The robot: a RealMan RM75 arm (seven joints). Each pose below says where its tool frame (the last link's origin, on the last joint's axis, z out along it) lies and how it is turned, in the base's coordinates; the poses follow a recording.
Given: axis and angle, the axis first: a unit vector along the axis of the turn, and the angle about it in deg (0 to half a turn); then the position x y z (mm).
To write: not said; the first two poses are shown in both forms.
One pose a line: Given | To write
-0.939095 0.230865 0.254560 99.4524 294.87 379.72 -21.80 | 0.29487 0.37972 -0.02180 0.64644 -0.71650 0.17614 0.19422
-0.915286 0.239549 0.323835 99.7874 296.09 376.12 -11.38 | 0.29609 0.37612 -0.01138 0.64421 -0.70006 0.18322 0.24769
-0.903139 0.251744 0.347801 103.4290 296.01 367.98 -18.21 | 0.29601 0.36798 -0.01821 0.61958 -0.70890 0.19760 0.27300
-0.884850 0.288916 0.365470 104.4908 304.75 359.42 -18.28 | 0.30475 0.35942 -0.01828 0.61228 -0.69960 0.22843 0.28896
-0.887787 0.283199 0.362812 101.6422 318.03 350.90 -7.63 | 0.31803 0.35090 -0.00763 0.63174 -0.68819 0.21953 0.28124
